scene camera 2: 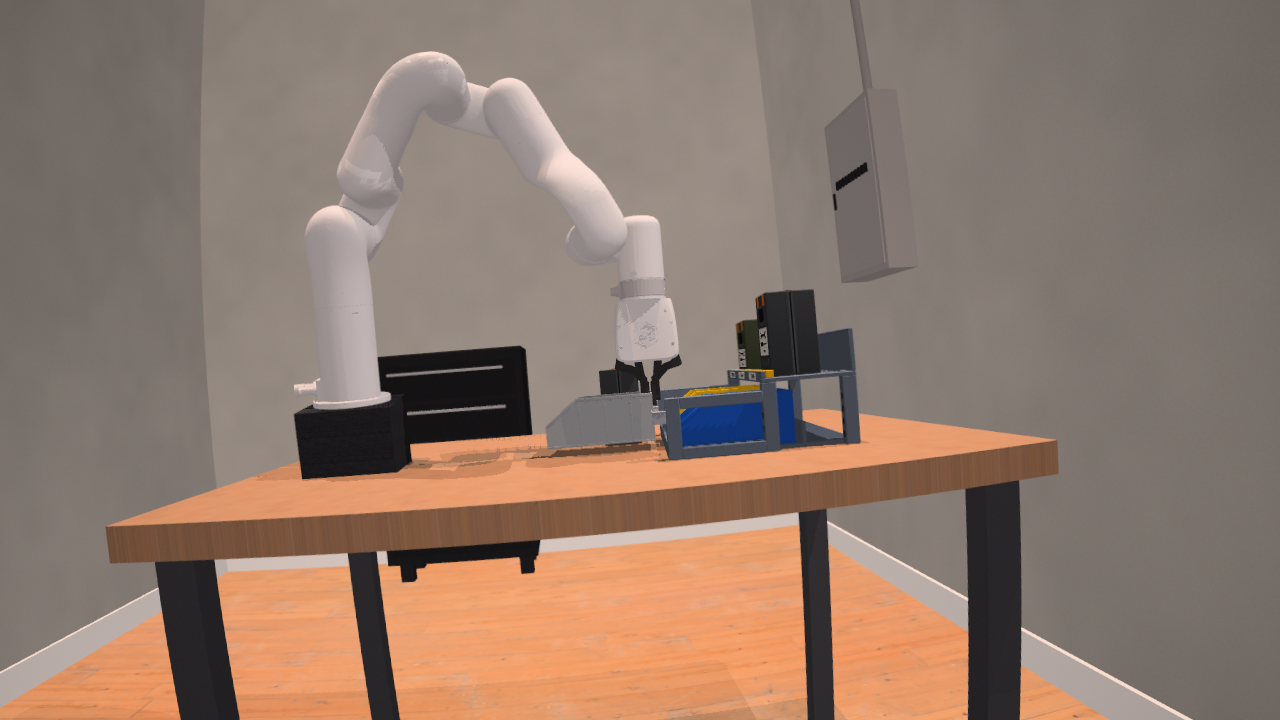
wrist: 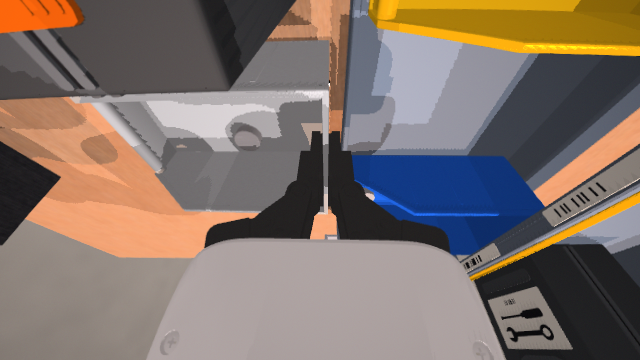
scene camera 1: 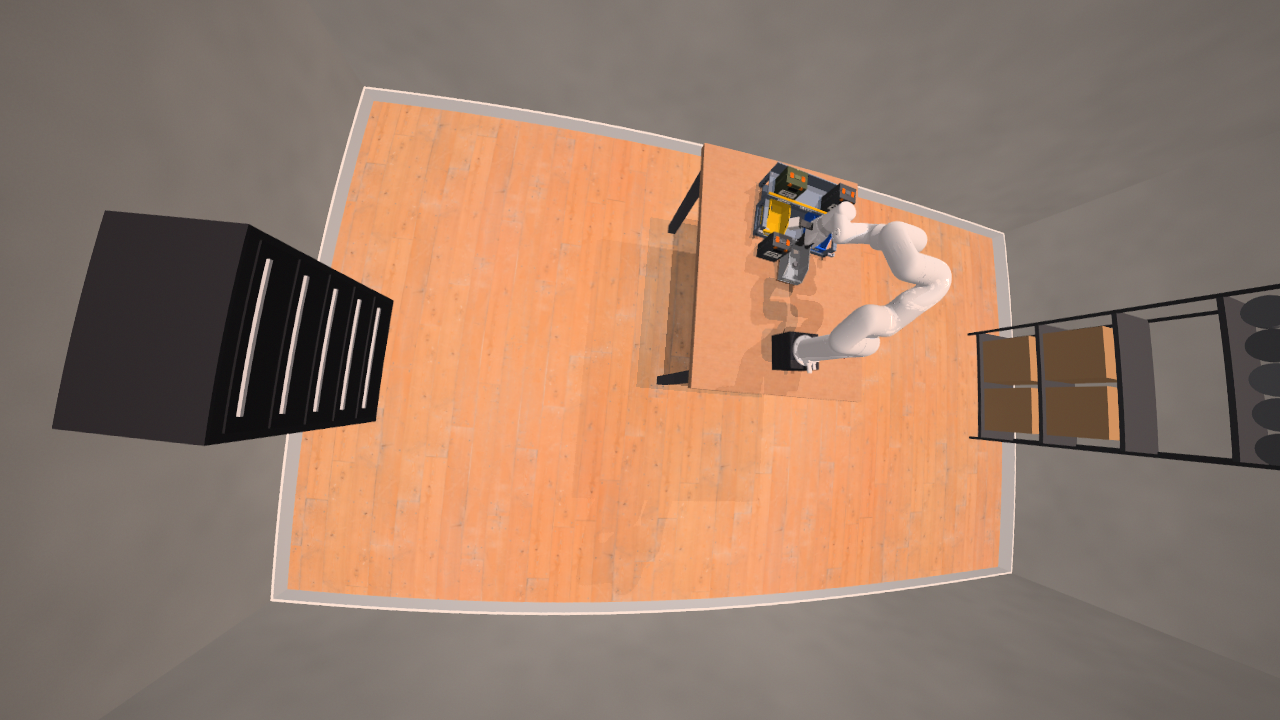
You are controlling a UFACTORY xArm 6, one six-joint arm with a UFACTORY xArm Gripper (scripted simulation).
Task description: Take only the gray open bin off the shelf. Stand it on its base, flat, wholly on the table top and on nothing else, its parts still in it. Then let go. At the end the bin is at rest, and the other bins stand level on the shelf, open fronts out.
gray open bin: scene camera 2 618, 418; wrist; scene camera 1
black box: scene camera 2 612, 381; wrist; scene camera 1
same spot on gray open bin: (wrist: 190, 145) = (scene camera 1: 795, 278)
same spot on black box: (wrist: 55, 55) = (scene camera 1: 791, 243)
